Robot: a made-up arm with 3 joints. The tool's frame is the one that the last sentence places. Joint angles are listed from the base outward.
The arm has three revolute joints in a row. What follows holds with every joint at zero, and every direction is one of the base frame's. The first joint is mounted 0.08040 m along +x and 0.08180 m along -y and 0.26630 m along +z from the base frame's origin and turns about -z. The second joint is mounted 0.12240 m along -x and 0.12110 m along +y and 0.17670 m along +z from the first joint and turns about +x. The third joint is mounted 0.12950 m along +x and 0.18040 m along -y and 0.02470 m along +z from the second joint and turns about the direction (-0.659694, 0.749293, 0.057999). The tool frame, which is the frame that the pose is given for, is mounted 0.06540 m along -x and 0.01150 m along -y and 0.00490 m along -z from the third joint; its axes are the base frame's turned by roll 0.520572, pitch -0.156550 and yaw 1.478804 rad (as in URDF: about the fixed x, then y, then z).
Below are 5 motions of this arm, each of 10 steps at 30 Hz.
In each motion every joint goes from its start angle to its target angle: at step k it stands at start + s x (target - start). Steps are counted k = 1, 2, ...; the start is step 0. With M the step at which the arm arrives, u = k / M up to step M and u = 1 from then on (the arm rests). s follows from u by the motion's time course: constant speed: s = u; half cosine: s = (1 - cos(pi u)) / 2; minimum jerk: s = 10 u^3 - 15 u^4 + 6 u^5.
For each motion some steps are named. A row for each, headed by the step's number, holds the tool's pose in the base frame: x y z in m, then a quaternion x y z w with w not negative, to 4 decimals.
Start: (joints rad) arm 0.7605 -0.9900 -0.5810
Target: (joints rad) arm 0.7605 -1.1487 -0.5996
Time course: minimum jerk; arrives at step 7
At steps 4, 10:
4: 0.0638 -0.0277 0.5992 -0.0618 0.2556 0.3863 0.8841
10: 0.0702 -0.0213 0.6040 -0.0736 0.2788 0.3840 0.8772

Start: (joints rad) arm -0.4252 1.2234 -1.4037
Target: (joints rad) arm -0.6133 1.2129 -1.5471
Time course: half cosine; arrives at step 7
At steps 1, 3, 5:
1: 0.0220 -0.0018 0.2882 0.5928 -0.7045 0.2821 0.2697
3: 0.0187 -0.0046 0.2900 0.6073 -0.6995 0.2742 0.2582
5: 0.0150 -0.0083 0.2923 0.6254 -0.6925 0.2635 0.2446

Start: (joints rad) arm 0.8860 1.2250 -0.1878
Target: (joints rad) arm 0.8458 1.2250 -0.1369
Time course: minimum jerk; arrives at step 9
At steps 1, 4, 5, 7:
1: 0.0814 -0.0074 0.2675 0.3756 -0.5886 0.3326 0.6339
4: 0.0793 -0.0079 0.2676 0.3846 -0.5782 0.3412 0.6335
5: 0.0782 -0.0082 0.2677 0.3894 -0.5725 0.3458 0.6333
7: 0.0764 -0.0087 0.2678 0.3968 -0.5636 0.3529 0.6328

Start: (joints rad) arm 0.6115 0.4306 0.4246
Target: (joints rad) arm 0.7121 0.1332 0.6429
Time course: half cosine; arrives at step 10
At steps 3, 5, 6, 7, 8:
3: -0.0076 -0.1088 0.4171 0.4150 0.1016 0.4196 0.8008
5: -0.0085 -0.1082 0.4377 0.4077 0.1607 0.3869 0.8113
6: -0.0084 -0.1073 0.4485 0.4042 0.1914 0.3682 0.8151
7: -0.0079 -0.1060 0.4582 0.4012 0.2188 0.3504 0.8176
8: -0.0072 -0.1048 0.4659 0.3989 0.2403 0.3358 0.8188

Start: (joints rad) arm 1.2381 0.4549 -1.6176
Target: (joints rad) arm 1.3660 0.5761 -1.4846
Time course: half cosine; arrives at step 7
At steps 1, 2, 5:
1: 0.0801 -0.0705 0.3515 -0.2351 -0.7501 0.1303 0.6042
2: 0.0810 -0.0695 0.3490 -0.2352 -0.7499 0.1222 0.6061
5: 0.0861 -0.0650 0.3385 -0.2355 -0.7494 0.0870 0.6126

